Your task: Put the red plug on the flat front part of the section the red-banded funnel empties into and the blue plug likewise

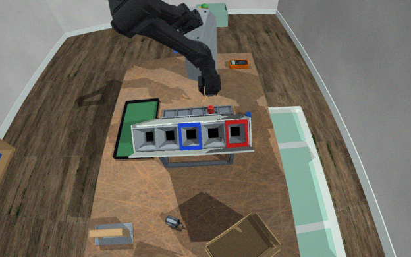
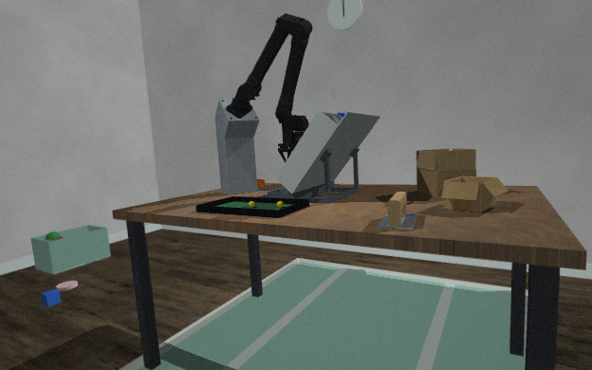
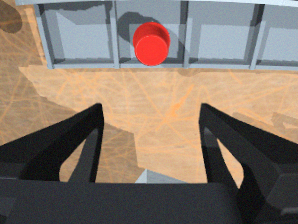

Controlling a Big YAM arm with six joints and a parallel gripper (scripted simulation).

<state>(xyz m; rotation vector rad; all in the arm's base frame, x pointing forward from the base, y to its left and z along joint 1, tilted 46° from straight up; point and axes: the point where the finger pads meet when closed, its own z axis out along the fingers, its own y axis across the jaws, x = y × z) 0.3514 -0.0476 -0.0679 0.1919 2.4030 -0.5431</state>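
The green marble tray is 7 cm behind my hand, 41 cm to the right of it and 14 cm below it. From my hand the other things lie so: blue plug 11 cm ahead, 17 cm to the left, 13 cm below; then cover 16 cm ahead, 13 cm to the right, 6 cm above; then red plug 12 cm below.
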